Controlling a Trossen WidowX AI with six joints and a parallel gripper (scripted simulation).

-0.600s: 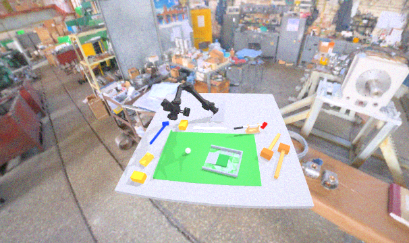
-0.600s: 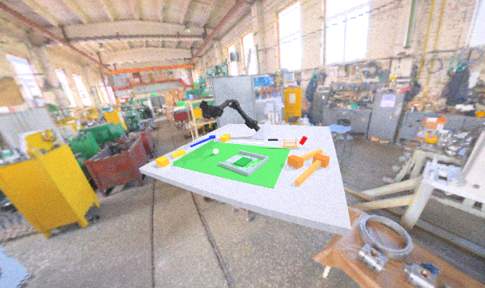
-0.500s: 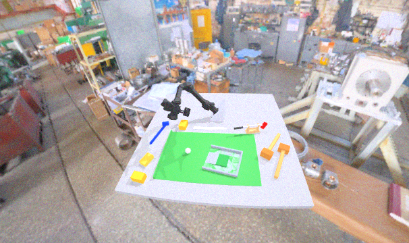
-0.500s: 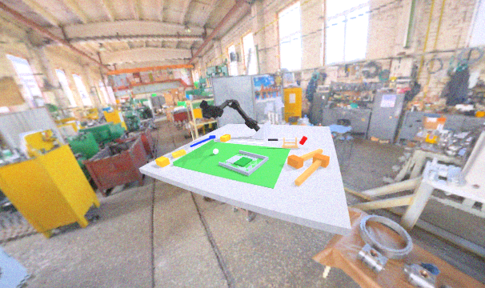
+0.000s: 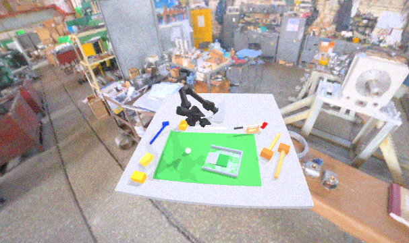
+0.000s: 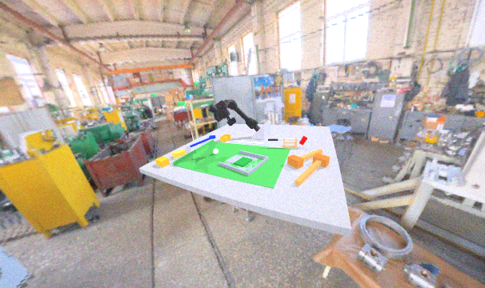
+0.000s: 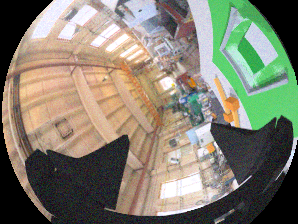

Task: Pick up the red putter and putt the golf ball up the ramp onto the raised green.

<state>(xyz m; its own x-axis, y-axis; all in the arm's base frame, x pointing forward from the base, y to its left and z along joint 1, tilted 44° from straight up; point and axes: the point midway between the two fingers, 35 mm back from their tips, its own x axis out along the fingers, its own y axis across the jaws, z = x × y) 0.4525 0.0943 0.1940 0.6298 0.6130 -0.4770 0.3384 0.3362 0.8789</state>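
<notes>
Right now my gripper tip is 34 cm to the right of the red putter, 26 cm above it and 23 cm past it. Round my gripper tip: orange stand: 36 cm to the left, 28 cm below, 23 cm behind; white bar: 32 cm below, 27 cm behind, 2 cm to the right; white golf ball: 29 cm below, 17 cm to the right, 1 cm ahead.
</notes>
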